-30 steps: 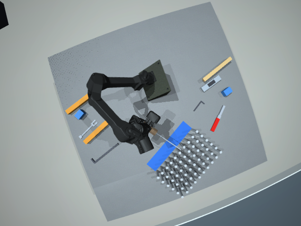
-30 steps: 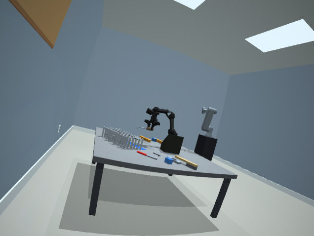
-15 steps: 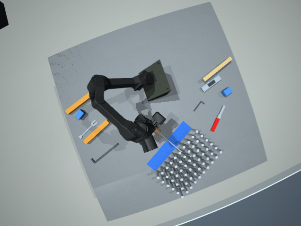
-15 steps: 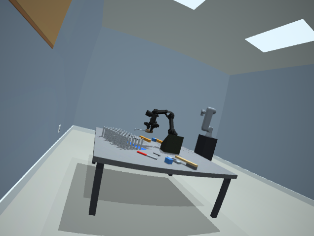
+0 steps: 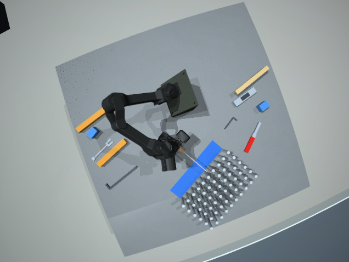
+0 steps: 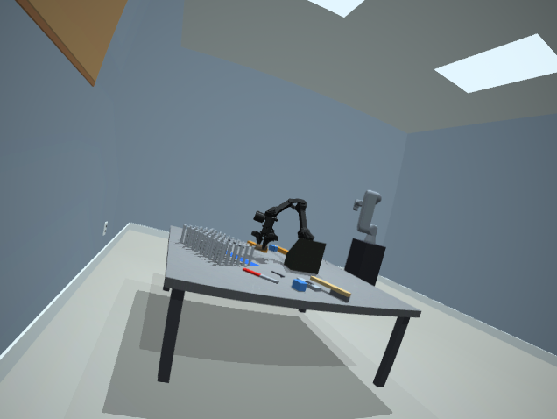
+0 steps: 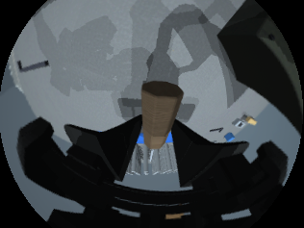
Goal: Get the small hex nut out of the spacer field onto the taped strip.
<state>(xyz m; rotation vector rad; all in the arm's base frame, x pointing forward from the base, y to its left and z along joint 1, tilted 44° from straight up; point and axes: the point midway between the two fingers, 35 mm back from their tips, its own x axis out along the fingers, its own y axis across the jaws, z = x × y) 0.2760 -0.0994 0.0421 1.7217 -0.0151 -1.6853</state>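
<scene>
The blue taped strip lies 17 cm ahead of my gripper tip, 7 cm below it and 5 cm to the left of it. From my gripper tip the other things lie so: wooden-handled screwdriver (9 cm ahead, 5 cm to the left); then wrench (43 cm to the right, 14 cm behind, 6 cm below); then red-handled tool (45 cm to the left, 12 cm ahead, 6 cm below).
</scene>
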